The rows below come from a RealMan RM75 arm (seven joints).
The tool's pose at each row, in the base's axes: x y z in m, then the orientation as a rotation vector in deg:
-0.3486 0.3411 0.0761 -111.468 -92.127 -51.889
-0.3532 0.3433 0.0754 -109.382 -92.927 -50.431
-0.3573 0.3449 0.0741 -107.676 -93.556 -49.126
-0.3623 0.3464 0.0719 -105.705 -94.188 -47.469
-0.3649 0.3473 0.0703 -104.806 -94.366 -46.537
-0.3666 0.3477 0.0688 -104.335 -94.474 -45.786
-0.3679 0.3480 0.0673 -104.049 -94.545 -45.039
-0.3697 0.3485 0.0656 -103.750 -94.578 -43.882
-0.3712 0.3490 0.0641 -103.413 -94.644 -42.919
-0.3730 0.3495 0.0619 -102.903 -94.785 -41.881
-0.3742 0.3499 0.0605 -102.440 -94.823 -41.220
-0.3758 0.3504 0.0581 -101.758 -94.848 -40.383
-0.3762 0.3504 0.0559 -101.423 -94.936 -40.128
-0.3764 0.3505 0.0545 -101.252 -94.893 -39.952
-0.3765 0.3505 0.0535 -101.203 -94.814 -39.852
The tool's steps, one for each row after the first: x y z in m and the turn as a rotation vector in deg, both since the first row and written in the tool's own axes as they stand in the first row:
0.0005 -0.0050 0.0011 2.076 0.370 -0.635
0.0002 -0.0094 0.0023 3.843 0.627 -1.127
-0.0009 -0.0148 0.0039 5.987 0.894 -1.612
-0.0017 -0.0176 0.0051 7.091 0.995 -1.719
-0.0027 -0.0194 0.0061 7.831 0.940 -1.722
-0.0037 -0.0208 0.0070 8.462 0.792 -1.655
-0.0048 -0.0228 0.0082 9.362 0.510 -1.463
-0.0057 -0.0245 0.0093 10.156 0.304 -1.355
-0.0072 -0.0265 0.0107 11.091 0.128 -1.325
-0.0081 -0.0278 0.0117 11.778 0.118 -1.307
-0.0097 -0.0296 0.0134 12.711 0.169 -1.294
-0.0113 -0.0301 0.0148 13.060 0.219 -1.380
-0.0123 -0.0304 0.0158 13.281 0.268 -1.351
-0.0130 -0.0306 0.0165 13.386 0.295 -1.284

